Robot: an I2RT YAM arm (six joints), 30 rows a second.
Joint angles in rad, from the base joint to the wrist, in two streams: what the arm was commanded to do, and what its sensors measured. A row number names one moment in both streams.
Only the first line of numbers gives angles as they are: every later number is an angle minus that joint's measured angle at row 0.
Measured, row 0:
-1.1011 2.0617 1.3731 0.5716 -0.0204 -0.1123
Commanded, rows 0 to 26:
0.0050 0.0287 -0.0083 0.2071 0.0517 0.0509
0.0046 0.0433 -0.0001 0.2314 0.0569 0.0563
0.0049 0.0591 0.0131 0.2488 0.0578 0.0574
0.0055 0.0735 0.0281 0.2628 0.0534 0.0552
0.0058 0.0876 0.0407 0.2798 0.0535 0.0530
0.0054 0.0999 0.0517 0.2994 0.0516 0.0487
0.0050 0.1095 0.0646 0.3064 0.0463 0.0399
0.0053 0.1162 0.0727 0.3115 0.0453 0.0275
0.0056 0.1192 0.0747 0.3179 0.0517 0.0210
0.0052 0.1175 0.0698 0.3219 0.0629 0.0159
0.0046 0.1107 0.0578 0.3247 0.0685 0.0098
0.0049 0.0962 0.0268 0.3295 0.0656 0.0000
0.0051 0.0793 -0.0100 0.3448 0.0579 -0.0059
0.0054 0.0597 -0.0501 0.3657 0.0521 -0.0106
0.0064 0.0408 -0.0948 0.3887 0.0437 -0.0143
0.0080 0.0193 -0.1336 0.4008 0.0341 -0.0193
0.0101 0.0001 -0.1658 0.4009 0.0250 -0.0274
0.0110 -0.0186 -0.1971 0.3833 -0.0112 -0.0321
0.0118 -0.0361 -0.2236 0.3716 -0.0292 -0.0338
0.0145 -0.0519 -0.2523 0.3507 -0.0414 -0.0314
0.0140 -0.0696 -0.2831 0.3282 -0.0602 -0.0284
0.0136 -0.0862 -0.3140 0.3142 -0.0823 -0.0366
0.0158 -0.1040 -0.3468 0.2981 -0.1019 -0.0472
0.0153 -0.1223 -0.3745 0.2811 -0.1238 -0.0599
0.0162 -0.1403 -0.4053 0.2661 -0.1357 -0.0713
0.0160 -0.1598 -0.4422 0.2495 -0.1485 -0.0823
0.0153 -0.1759 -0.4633 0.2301 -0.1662 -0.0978
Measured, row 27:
0.0076 -0.0961 -0.3815 0.2964 -0.0763 -0.0462
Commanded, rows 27 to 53:
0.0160 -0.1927 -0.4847 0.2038 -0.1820 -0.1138
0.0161 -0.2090 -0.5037 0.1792 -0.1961 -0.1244
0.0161 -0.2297 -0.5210 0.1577 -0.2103 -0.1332
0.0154 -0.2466 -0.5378 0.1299 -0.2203 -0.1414
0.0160 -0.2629 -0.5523 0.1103 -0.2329 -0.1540
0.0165 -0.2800 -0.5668 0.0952 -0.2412 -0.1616
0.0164 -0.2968 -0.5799 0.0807 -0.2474 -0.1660
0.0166 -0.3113 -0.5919 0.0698 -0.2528 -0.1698
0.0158 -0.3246 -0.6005 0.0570 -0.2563 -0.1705
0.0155 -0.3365 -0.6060 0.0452 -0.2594 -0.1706
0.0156 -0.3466 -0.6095 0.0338 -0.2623 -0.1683
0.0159 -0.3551 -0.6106 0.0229 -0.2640 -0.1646
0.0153 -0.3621 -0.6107 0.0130 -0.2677 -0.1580
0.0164 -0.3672 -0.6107 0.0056 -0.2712 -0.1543
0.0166 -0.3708 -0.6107 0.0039 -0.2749 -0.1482
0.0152 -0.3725 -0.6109 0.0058 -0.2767 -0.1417
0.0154 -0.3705 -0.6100 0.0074 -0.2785 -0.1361
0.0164 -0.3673 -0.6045 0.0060 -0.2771 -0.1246
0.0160 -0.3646 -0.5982 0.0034 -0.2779 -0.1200
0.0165 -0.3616 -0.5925 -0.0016 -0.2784 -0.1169
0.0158 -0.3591 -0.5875 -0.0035 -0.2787 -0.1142
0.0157 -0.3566 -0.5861 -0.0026 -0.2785 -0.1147
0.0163 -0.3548 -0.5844 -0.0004 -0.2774 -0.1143
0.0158 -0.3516 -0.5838 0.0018 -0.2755 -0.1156
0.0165 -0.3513 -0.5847 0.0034 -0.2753 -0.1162
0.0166 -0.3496 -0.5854 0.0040 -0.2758 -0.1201
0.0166 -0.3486 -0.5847 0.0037 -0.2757 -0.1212
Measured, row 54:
0.0091 -0.3494 -0.6019 0.0103 -0.2644 -0.1305
